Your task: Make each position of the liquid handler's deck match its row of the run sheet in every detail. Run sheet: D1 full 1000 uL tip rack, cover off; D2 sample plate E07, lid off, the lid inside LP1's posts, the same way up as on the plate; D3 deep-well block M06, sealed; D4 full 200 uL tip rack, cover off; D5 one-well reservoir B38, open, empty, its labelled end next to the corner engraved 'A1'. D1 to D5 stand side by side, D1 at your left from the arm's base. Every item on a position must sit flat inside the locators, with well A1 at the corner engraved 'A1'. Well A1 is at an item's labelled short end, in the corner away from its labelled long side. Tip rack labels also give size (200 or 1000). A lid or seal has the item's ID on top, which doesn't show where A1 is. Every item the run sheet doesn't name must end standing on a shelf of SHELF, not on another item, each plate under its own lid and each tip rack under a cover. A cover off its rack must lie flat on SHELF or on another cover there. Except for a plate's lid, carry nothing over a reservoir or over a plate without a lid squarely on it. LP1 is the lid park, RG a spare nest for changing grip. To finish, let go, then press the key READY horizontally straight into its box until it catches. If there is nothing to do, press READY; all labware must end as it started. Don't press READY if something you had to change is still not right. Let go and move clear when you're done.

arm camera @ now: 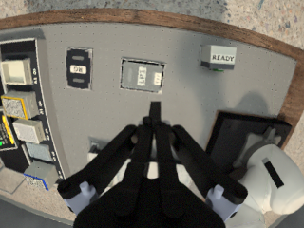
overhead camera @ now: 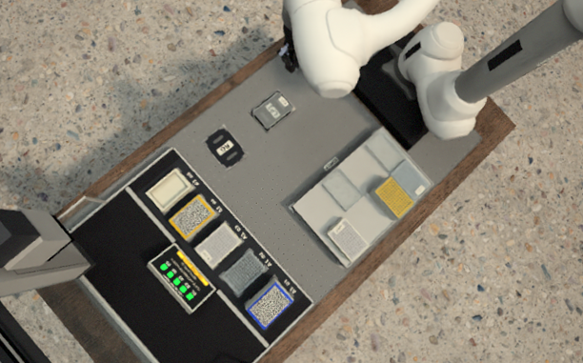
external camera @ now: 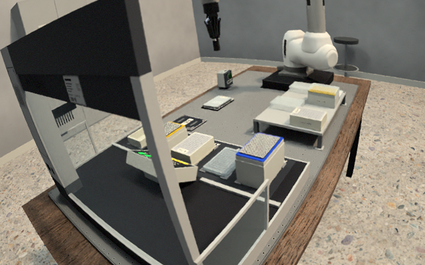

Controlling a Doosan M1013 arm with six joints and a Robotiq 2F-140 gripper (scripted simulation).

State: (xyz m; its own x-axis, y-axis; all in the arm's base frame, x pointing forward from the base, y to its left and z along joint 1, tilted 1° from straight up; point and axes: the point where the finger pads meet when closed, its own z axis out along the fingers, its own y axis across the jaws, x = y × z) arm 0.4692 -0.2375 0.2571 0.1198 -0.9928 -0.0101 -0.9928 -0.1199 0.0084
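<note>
My gripper is now 17 cm past the ready key box, 8 cm to the left of it and 24 cm above it. Also, from my hand: shelf 2 cm ahead, 46 cm to the left, 25 cm below; then spare nest RG 28 cm ahead, 1 cm to the right, 30 cm below; then clear lid 5 cm ahead, 29 cm below.
</note>
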